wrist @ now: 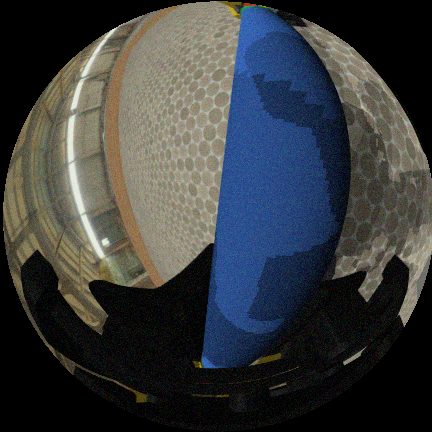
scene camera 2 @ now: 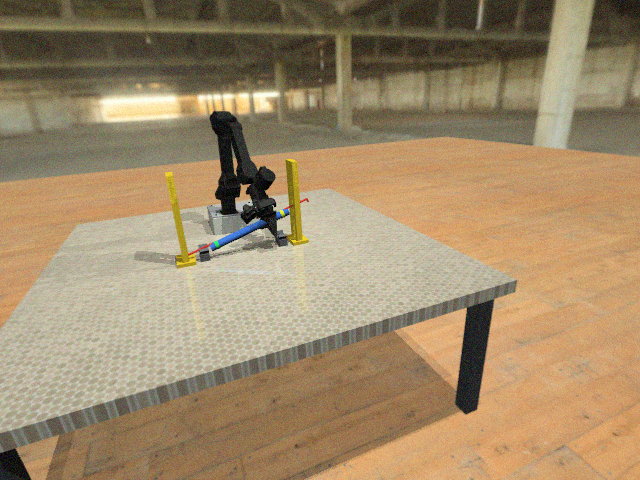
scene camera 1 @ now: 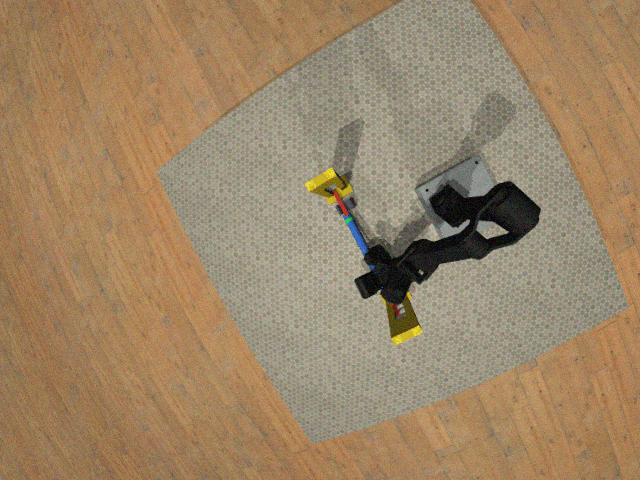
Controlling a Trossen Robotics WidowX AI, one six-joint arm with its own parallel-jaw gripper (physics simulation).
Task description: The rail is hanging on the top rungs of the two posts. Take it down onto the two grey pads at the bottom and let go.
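Places are measured from the arm's base along level axes (x right, y down, z ahead), in metres.
Pixels of known places: gripper, fingertip midpoint: (scene camera 2: 275,235); arm's base, origin of the base link: (scene camera 2: 229,212) (scene camera 1: 443,202).
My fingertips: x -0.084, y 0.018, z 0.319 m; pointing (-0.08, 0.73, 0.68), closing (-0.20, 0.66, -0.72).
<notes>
For each thing: its top centre in the pictures, then the offset to it from my fingertips. Level surfaces: height alone.
- left post, middle of its top: (scene camera 1: 320,179) (scene camera 2: 168,173) dx +0.301, dy -0.244, dz -0.076 m
- right post, middle of its top: (scene camera 1: 407,335) (scene camera 2: 291,160) dx -0.097, dy -0.244, dz -0.044 m
- tiled table, its level: dy +0.056 m
The blue rail (scene camera 1: 357,235) (scene camera 2: 238,235) (wrist: 280,175) has red end rods, a green band and a yellow band. It slopes: its green-banded end is low beside the left post (scene camera 2: 177,211), its yellow-banded end higher by the right post (scene camera 2: 294,196). My gripper (scene camera 2: 270,226) (wrist: 227,249) is shut on the rail, nearer the yellow band. One grey pad (scene camera 1: 351,202) (scene camera 2: 204,253) is under or beside the low red rod; contact is unclear. The other grey pad (scene camera 2: 281,239) is below the raised part. The arm hides that pad and the fingertips in the overhead view.
The yellow posts (scene camera 1: 323,180) (scene camera 1: 404,322) stand upright at both ends of the rail. The arm's grey base plate (scene camera 1: 467,178) (scene camera 2: 222,224) is behind the rail in the side view. The tiled table (scene camera 1: 268,217) (scene camera 2: 289,304) has its edges well away from the posts.
</notes>
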